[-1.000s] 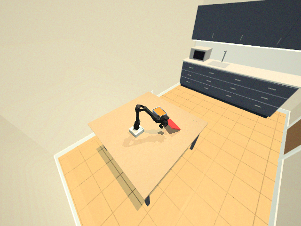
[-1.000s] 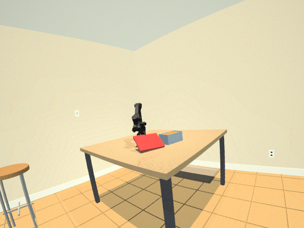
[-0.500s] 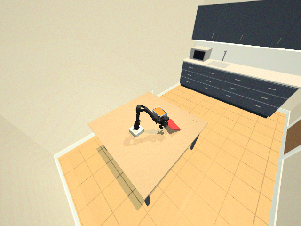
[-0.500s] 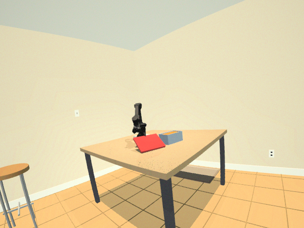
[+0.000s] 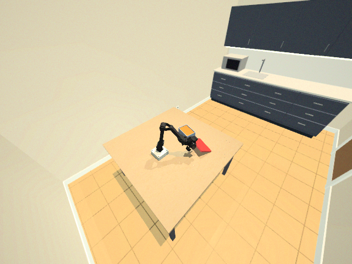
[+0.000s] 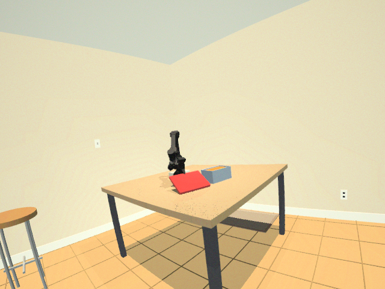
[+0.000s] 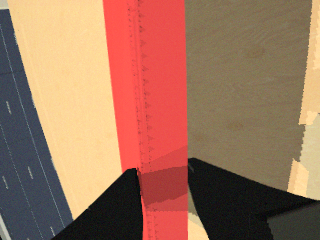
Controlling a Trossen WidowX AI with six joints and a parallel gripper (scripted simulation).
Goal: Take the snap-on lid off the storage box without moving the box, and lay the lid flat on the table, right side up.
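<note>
Now: gripper tip 7 cm short of the lid, 3 cm to the left of it and 4 cm above it. Also, from my gripper tip: storage box 15 cm ahead, 23 cm to the left, 4 cm below.
</note>
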